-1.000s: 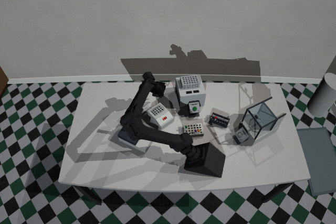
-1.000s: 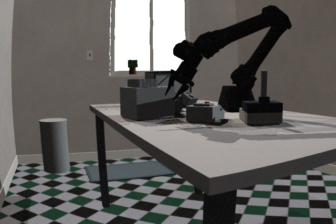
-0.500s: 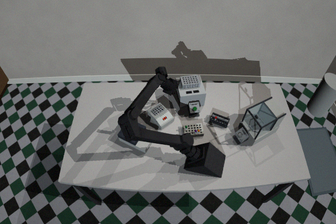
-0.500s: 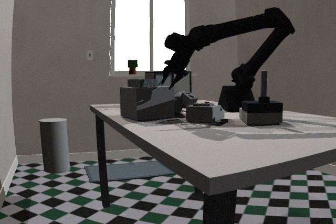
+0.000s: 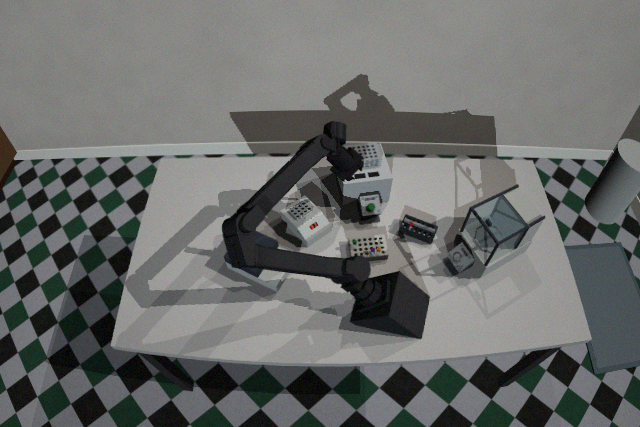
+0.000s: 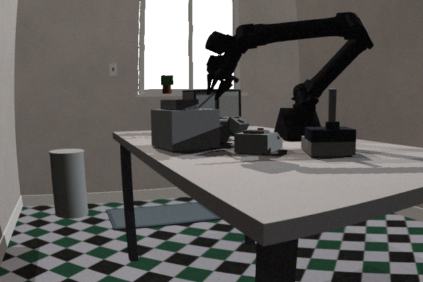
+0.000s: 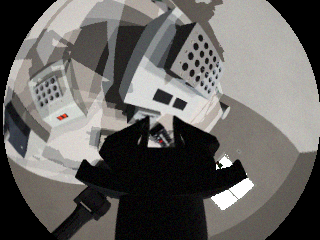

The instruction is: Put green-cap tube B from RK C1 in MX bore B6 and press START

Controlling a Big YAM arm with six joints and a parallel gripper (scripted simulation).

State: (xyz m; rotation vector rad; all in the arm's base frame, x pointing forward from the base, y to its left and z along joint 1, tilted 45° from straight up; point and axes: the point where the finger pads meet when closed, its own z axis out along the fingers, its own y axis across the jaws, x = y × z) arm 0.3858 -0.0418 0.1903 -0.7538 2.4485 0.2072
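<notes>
Now: hand 19 cm past the tube B, 15 cm above it and 2 cm to the left of it. The rest, counted from my hand: dry block DB: 16 cm to the left, 15 cm below, 11 cm behind; bore block: 12 cm ahead, 3 cm below, 1 cm to the right; green start key: 11 cm below, 7 cm to the right, 5 cm behind.
</notes>
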